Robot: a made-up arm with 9 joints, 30 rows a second.
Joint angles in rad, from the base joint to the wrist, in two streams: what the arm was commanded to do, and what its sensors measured. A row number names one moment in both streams.
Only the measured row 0 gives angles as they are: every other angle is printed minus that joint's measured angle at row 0.
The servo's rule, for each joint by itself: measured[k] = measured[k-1] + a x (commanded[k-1-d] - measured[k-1]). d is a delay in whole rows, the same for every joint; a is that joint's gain. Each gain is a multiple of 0.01, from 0.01 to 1. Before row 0 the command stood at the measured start. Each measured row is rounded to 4 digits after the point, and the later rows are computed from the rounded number. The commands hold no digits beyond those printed.
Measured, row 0:
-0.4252 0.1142 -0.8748 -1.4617 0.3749 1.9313 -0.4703 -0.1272 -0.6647
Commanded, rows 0 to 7:
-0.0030 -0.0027 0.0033 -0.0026 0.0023 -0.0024 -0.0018 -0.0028 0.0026
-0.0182 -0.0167 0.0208 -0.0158 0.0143 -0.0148 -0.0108 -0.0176 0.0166
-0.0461 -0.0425 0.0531 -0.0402 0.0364 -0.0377 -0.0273 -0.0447 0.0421
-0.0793 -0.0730 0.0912 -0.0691 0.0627 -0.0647 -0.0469 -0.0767 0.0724
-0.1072 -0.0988 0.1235 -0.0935 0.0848 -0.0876 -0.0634 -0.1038 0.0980
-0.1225 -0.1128 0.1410 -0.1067 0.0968 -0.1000 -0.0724 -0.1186 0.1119
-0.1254 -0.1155 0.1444 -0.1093 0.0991 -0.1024 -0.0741 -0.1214 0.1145
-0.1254 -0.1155 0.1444 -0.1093 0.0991 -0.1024 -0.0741 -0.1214 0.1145
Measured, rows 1 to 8:
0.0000 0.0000 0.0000 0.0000 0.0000 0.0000 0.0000 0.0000 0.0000
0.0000 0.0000 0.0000 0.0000 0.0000 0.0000 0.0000 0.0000 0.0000
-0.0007 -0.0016 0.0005 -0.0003 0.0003 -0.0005 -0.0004 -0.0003 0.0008
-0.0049 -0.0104 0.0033 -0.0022 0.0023 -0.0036 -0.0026 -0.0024 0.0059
-0.0148 -0.0290 0.0103 -0.0068 0.0071 -0.0111 -0.0078 -0.0075 0.0175
-0.0303 -0.0545 0.0216 -0.0143 0.0149 -0.0229 -0.0160 -0.0158 0.0351
-0.0488 -0.0802 0.0359 -0.0238 0.0247 -0.0371 -0.0260 -0.0264 0.0552
-0.0665 -0.0991 0.0506 -0.0337 0.0348 -0.0509 -0.0357 -0.0375 0.0733
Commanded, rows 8 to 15:
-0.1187 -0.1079 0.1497 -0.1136 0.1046 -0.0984 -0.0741 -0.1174 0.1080
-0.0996 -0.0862 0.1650 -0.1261 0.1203 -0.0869 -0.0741 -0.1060 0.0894
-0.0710 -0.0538 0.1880 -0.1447 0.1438 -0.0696 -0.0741 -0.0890 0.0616
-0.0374 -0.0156 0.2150 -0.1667 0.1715 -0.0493 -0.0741 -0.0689 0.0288
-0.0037 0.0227 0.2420 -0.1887 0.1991 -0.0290 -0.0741 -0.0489 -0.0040
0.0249 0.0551 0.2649 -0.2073 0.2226 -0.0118 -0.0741 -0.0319 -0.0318
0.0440 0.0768 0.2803 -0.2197 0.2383 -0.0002 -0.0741 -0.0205 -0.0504
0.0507 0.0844 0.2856 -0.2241 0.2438 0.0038 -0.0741 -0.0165 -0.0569
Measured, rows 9 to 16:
-0.0806 -0.1086 0.0637 -0.0428 0.0438 -0.0622 -0.0438 -0.0476 0.0865
-0.0914 -0.1126 0.0750 -0.0508 0.0515 -0.0710 -0.0502 -0.0565 0.0955
-0.0980 -0.1099 0.0855 -0.0583 0.0589 -0.0770 -0.0552 -0.0638 0.0995
-0.0984 -0.0962 0.0966 -0.0664 0.0675 -0.0792 -0.0592 -0.0689 0.0963
-0.0918 -0.0716 0.1094 -0.0758 0.0782 -0.0771 -0.0623 -0.0713 0.0852
-0.0787 -0.0391 0.1242 -0.0867 0.0913 -0.0710 -0.0648 -0.0710 0.0672
-0.0607 -0.0033 0.1407 -0.0989 0.1064 -0.0618 -0.0668 -0.0683 0.0444
-0.0402 0.0306 0.1581 -0.1119 0.1227 -0.0508 -0.0683 -0.0639 0.0200

